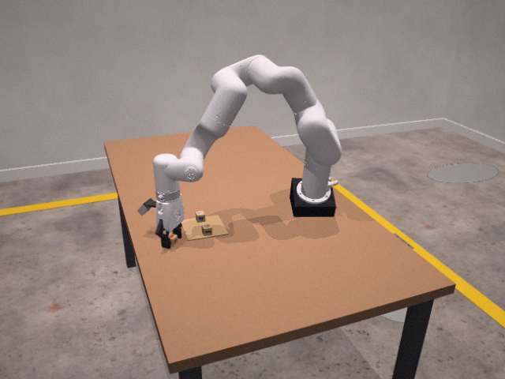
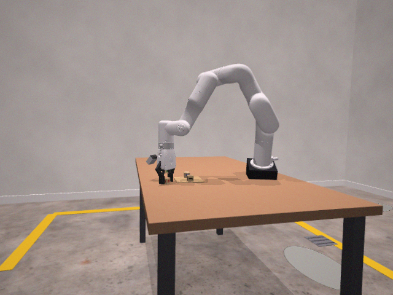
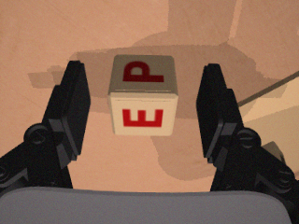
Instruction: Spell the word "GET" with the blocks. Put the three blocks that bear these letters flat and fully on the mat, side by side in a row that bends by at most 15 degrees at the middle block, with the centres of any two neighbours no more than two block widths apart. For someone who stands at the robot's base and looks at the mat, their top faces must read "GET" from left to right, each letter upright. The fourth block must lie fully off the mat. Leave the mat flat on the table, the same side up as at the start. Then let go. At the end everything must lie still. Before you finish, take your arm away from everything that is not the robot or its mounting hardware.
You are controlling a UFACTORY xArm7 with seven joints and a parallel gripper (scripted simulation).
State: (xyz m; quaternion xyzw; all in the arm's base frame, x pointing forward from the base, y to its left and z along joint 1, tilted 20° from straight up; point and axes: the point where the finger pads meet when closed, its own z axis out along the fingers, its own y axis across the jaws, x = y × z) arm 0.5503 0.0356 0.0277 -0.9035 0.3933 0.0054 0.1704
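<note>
The red-lettered block is 10 mm below my hand. Round my hand: green-lettered block 300 mm to the right, 40 mm behind, 10 mm below; black-lettered block 130 mm behind, 20 mm to the right; tan mat 130 mm behind, 60 mm to the right, 20 mm below.
</note>
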